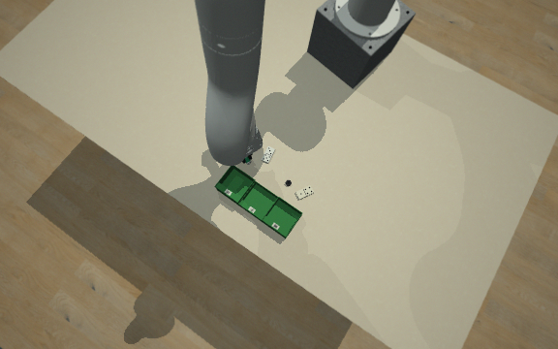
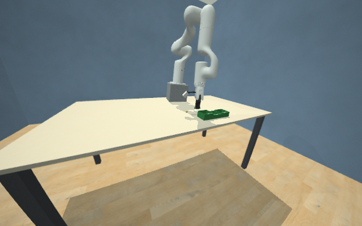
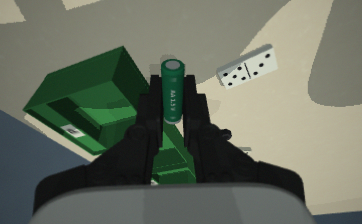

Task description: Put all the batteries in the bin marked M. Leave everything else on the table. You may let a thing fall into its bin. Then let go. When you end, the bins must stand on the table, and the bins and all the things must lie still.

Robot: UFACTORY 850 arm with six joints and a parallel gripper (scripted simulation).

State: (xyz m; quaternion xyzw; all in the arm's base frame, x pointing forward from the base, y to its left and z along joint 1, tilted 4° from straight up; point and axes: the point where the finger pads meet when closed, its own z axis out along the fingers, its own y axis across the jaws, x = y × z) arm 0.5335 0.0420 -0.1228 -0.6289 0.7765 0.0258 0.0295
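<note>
The row of green bins is 120 mm to the left of my hand, 60 mm ahead of it and 50 mm below it. Also, from my hand: small brass-coloured thing 70 mm to the right, 70 mm below, 60 mm behind; then white domino 70 mm below, 70 mm behind, 30 mm to the left; then green AA battery 20 mm below.
</note>
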